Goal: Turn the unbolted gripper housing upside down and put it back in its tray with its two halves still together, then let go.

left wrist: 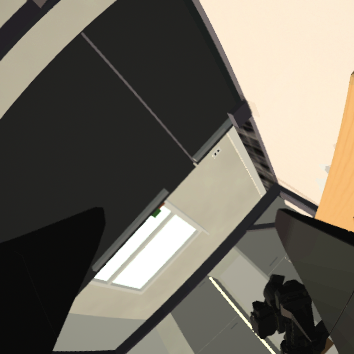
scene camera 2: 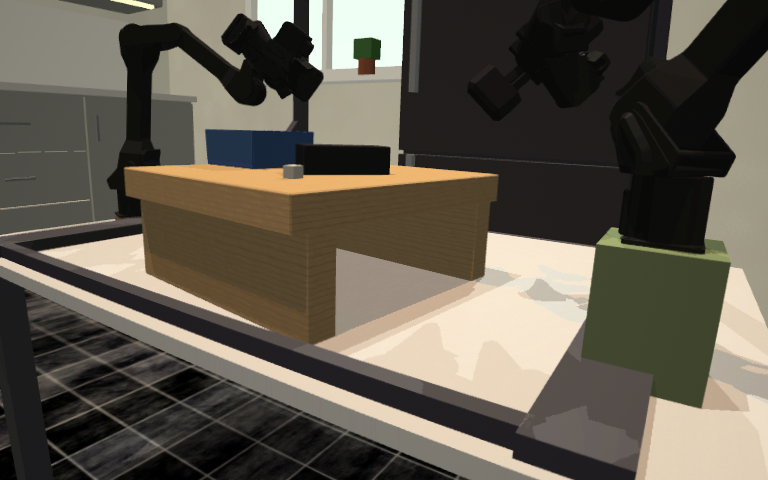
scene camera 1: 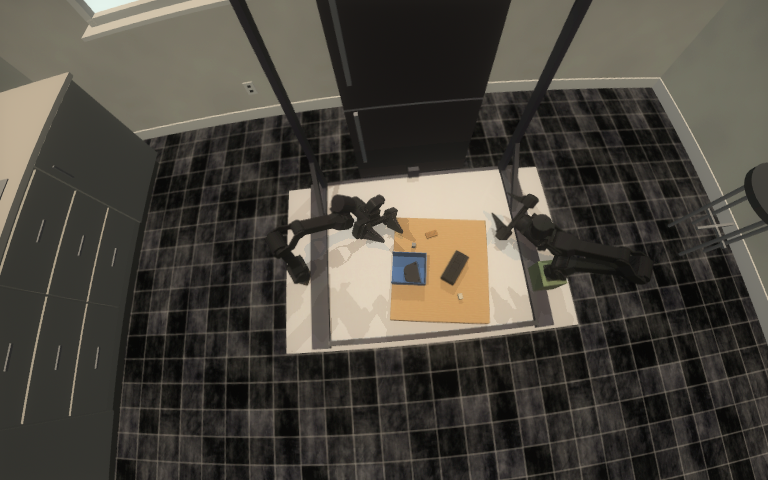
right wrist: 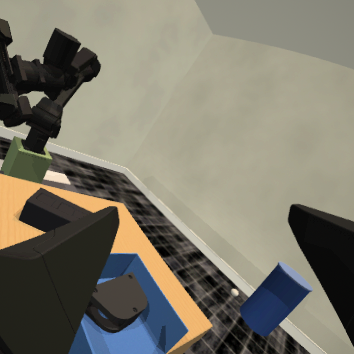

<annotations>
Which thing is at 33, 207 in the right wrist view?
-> A flat black block.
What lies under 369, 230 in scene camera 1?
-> My right gripper.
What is my left gripper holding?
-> Nothing.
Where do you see a tray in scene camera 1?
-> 400, 259
</annotations>
